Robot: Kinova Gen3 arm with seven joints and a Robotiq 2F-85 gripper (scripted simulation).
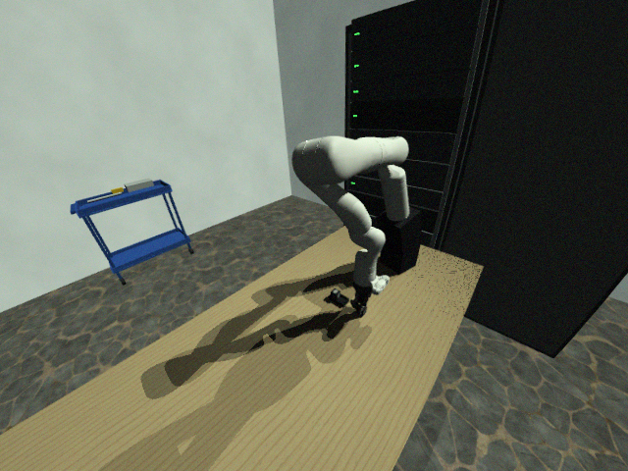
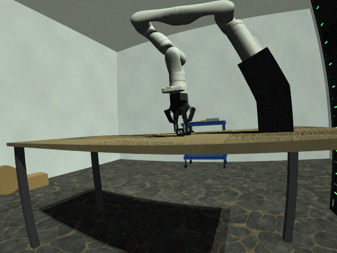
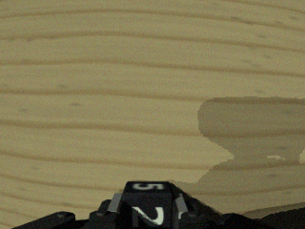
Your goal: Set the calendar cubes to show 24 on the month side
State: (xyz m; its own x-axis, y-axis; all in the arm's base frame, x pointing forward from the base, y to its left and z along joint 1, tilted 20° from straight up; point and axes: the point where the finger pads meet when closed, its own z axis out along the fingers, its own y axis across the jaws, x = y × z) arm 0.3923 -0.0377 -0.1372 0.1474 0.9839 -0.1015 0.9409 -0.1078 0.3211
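Now: hand 1 cm above the black date cube. Round my hand: black tray (2 cm behind, 11 cm to the right, 2 cm below); black cube (2 cm behind, 12 cm to the right, 1 cm below).
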